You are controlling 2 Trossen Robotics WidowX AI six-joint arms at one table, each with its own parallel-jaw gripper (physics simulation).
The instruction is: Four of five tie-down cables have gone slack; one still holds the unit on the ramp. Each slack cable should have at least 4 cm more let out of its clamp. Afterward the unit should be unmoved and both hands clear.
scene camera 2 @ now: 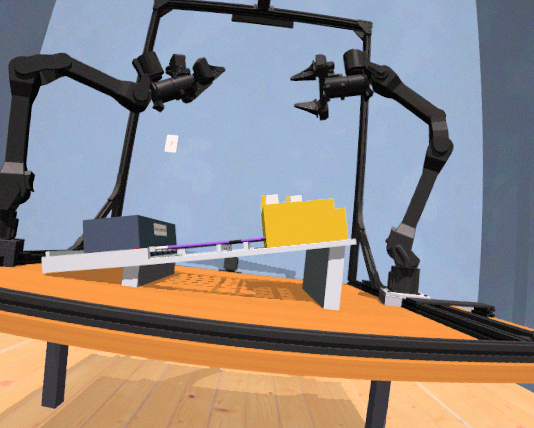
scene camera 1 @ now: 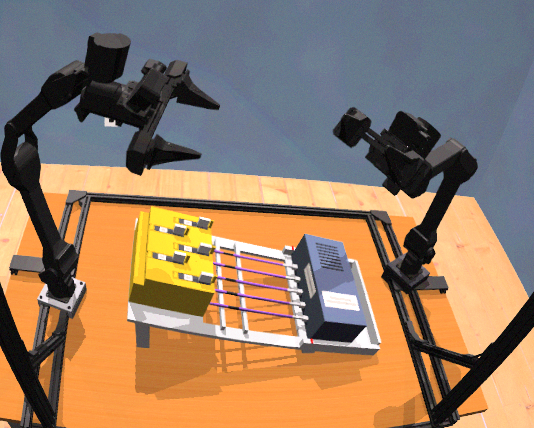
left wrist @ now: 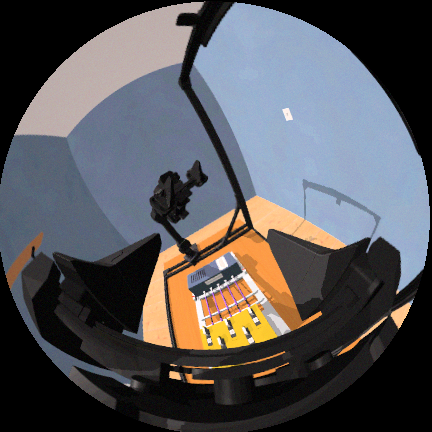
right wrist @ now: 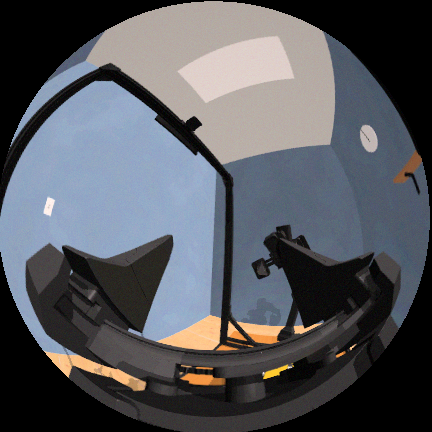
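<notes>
The blue-grey unit (scene camera 1: 327,285) (scene camera 2: 112,235) (left wrist: 215,276) sits at the low end of the white ramp (scene camera 1: 265,341) (scene camera 2: 100,262). The yellow clamp block (scene camera 1: 170,296) (scene camera 2: 305,222) stands at the high end, with several grey levers with white tags on top. Several purple cables (scene camera 1: 257,284) (scene camera 2: 210,243) run between them, all looking nearly straight; which is taut I cannot tell. My left gripper (scene camera 1: 210,131) (scene camera 2: 293,92) (left wrist: 214,236) is open and empty, high above the block's side. My right gripper (right wrist: 226,242) is open and empty, high above the unit's side, touching nothing.
A black frame (scene camera 1: 225,204) (scene camera 2: 280,342) runs around the orange table top (scene camera 1: 100,380), with uprights at the sides and a crossbar overhead. The white ramp stands on legs (scene camera 1: 143,336) (scene camera 2: 334,280) in the middle of the table, between the arm bases.
</notes>
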